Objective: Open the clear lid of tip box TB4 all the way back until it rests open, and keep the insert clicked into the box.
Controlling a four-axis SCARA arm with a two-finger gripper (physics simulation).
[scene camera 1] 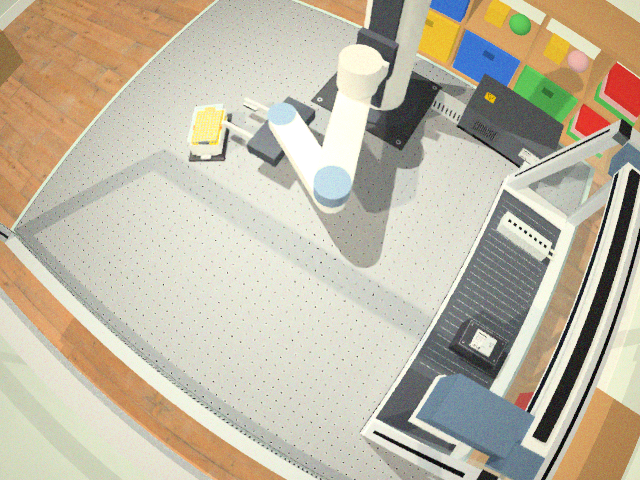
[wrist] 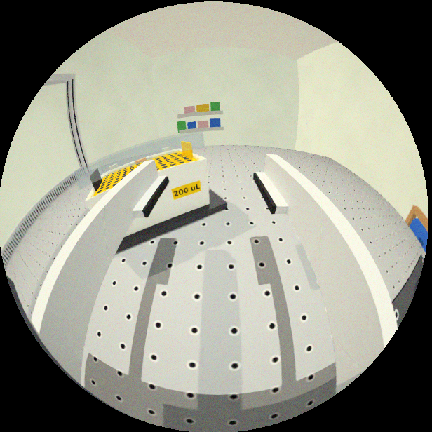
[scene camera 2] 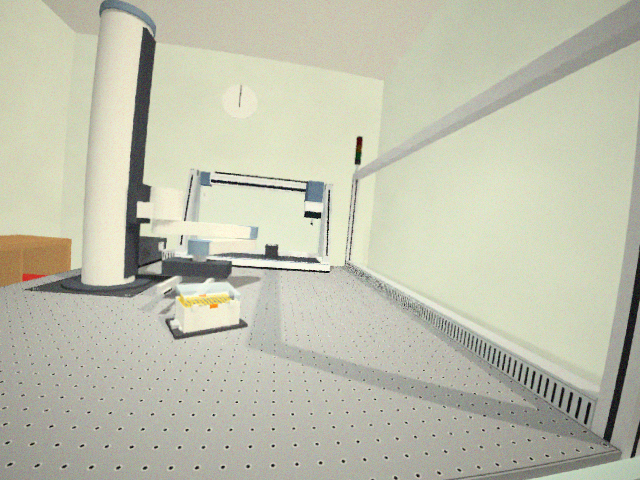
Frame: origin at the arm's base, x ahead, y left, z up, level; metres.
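Where they show: gripper, fingertip midpoint: (scene camera 1: 234, 111) (scene camera 2: 178, 291); arm's base, link origin: (scene camera 1: 379, 94) (scene camera 2: 109, 286).
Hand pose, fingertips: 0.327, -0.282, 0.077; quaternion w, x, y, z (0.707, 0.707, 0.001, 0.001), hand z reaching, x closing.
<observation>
Each offset is from my fingertips to the top centre of the thing, as dx, dy, dz. "spot": to the spot under its first point.
The white tip box @[+0.078, -0.038, +0.002] (scene camera 1: 208, 148) (scene camera 2: 206, 316) (wrist: 190, 175), labelled 200 uL, stands upright on a dark base. Its yellow insert @[+0.078, -0.038, +0.011] (scene camera 1: 207, 124) (scene camera 2: 210, 299) (wrist: 172, 160) sits level in the top. The clear lid @[spot: +0.110, -0.019, +0.019] (scene camera 2: 224, 288) (wrist: 145, 150) is raised along the side of the box away from my gripper in the wrist view, leaving the insert uncovered there; its exact angle is hard to tell. My gripper (scene camera 1: 235, 112) (scene camera 2: 179, 293) (wrist: 209, 165) is shut, its fingers at a gap with nothing between them. One fingertip is at the box's long side, by an orange part; contact cannot be told.
The arm's column (scene camera 1: 410, 56) (scene camera 2: 111, 155) stands on a black plate @[spot: -0.255, +0.415, -0.064] (scene camera 1: 408, 129) behind the gripper. A dark control box @[spot: -0.427, +0.663, +0.051] (scene camera 1: 511, 116) stands beyond it. A gantry frame with a dark bed @[spot: +0.083, +0.774, -0.014] (scene camera 1: 470, 289) holds a black block @[spot: +0.214, +0.848, +0.056] (scene camera 1: 478, 345) (scene camera 2: 271, 251) and a white rack @[spot: -0.100, +0.845, +0.028] (scene camera 1: 524, 240).
</observation>
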